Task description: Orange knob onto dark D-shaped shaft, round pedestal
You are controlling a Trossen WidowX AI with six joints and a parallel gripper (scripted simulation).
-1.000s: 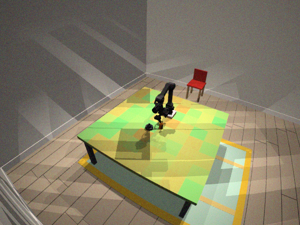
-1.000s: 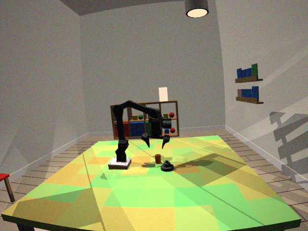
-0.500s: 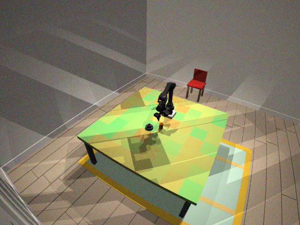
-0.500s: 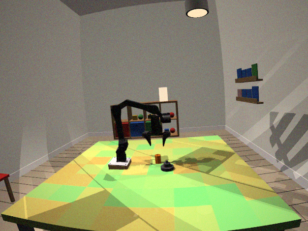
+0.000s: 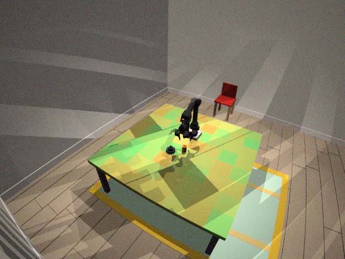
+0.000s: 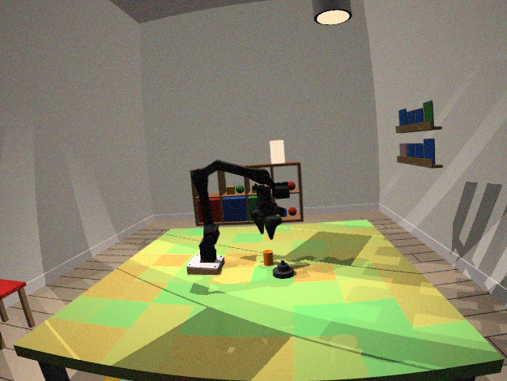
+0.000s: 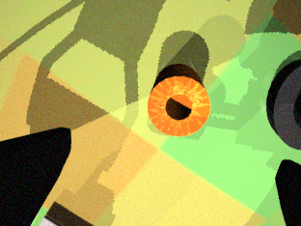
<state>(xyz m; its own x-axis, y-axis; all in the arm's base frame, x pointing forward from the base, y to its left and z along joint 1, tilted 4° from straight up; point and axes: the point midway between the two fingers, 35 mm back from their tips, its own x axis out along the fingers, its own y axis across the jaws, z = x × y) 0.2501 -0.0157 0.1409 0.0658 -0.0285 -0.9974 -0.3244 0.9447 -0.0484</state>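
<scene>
Now: gripper tip 9 cm above the knob. Also, from my gripper tip: pedestal (5 cm ahead, 12 cm to the right, 9 cm below).
</scene>
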